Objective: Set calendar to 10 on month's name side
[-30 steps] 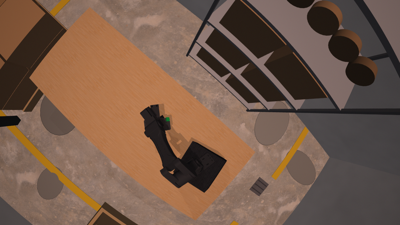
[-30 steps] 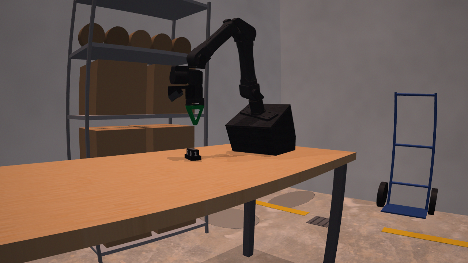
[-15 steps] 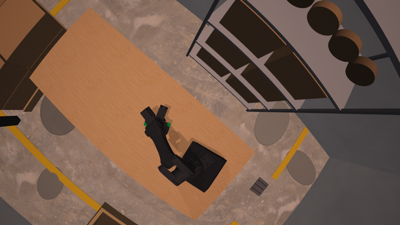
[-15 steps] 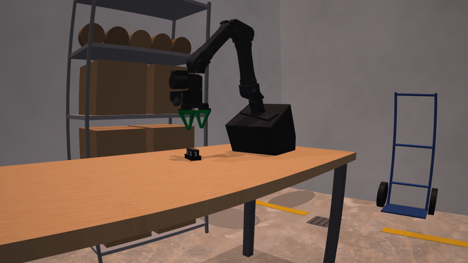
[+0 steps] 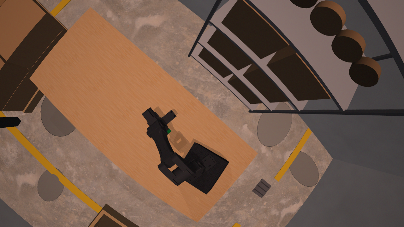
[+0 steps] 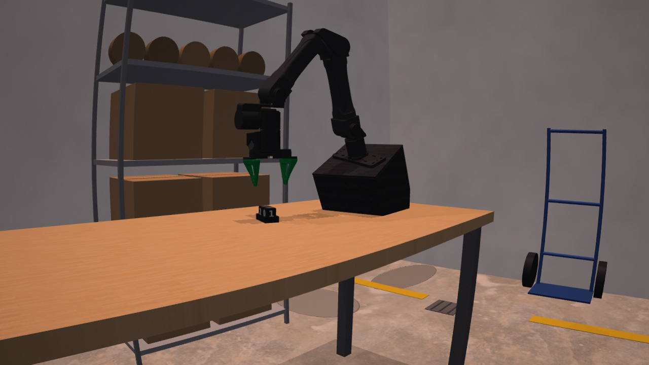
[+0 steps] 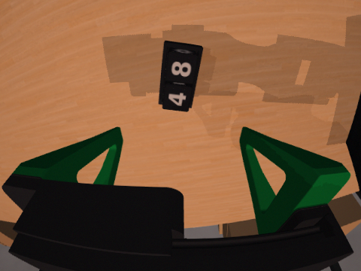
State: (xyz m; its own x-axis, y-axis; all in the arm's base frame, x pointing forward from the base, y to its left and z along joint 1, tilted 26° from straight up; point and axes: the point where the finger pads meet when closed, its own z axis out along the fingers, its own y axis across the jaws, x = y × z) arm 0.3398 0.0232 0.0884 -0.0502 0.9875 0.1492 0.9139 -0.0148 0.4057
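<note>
Now: the black tray 2 cm to the right of my hand and 10 cm below it.
</note>
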